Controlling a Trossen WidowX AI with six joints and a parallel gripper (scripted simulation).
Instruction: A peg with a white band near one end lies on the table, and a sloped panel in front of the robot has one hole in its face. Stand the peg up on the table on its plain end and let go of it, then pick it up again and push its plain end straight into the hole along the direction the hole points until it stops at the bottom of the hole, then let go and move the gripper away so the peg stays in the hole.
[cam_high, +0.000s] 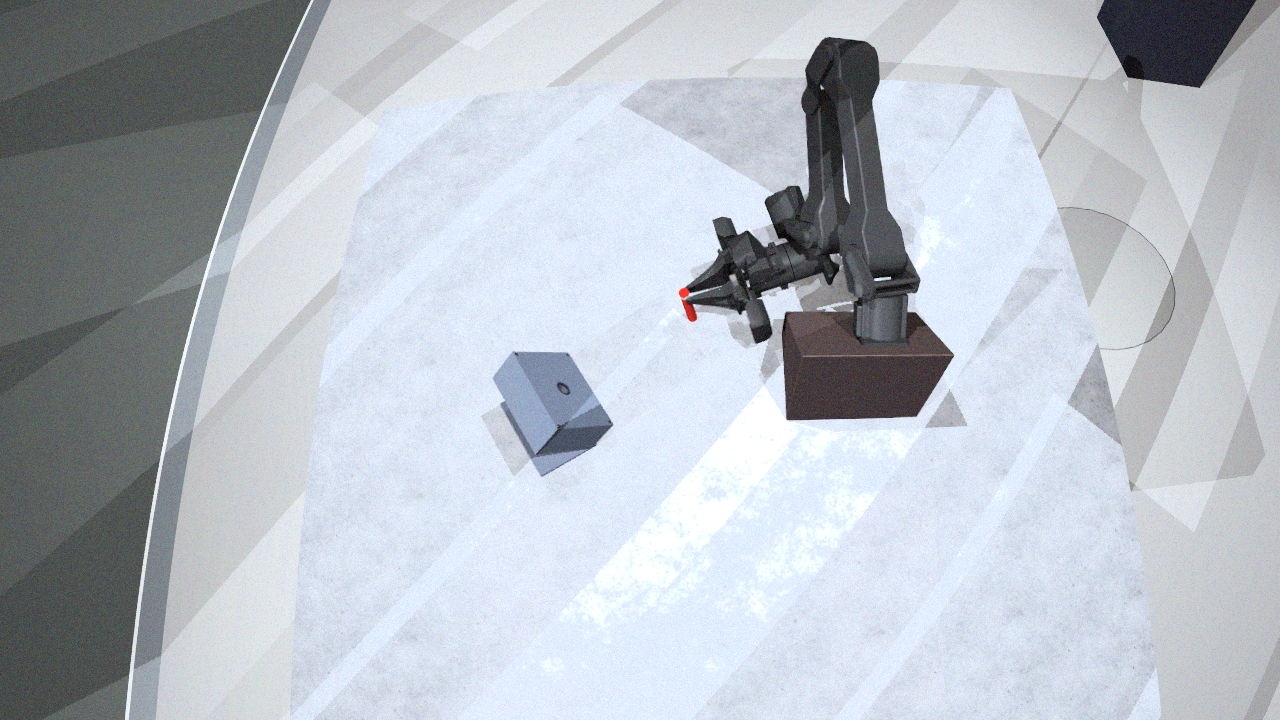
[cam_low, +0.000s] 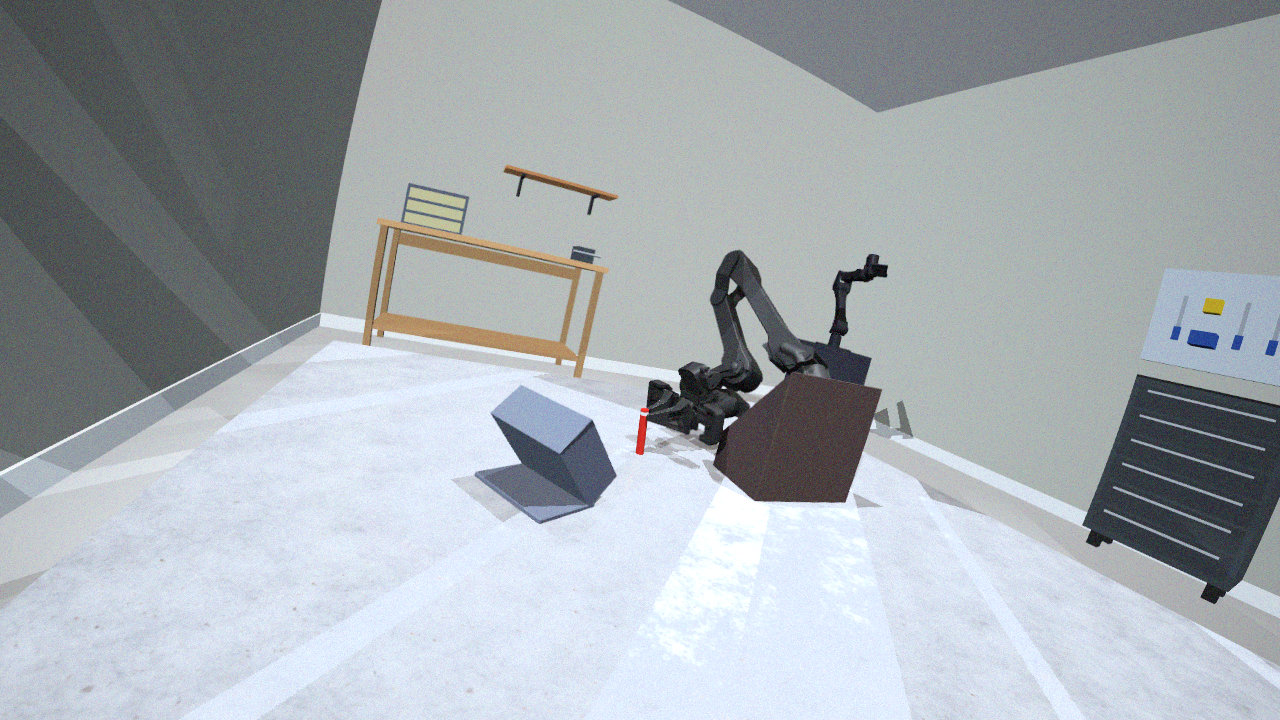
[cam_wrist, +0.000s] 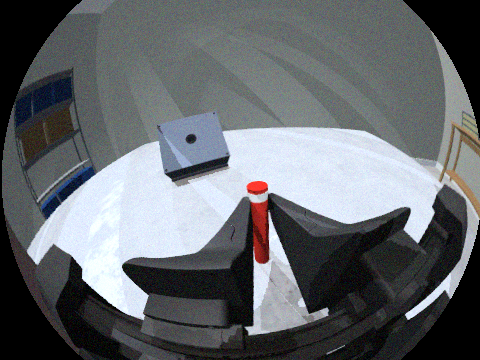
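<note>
Now: gripper tip 10 mm above the red peg. The rest, counted from my gripper tip: sloped panel (180 mm ahead, 160 mm to the left, 10 mm below).
</note>
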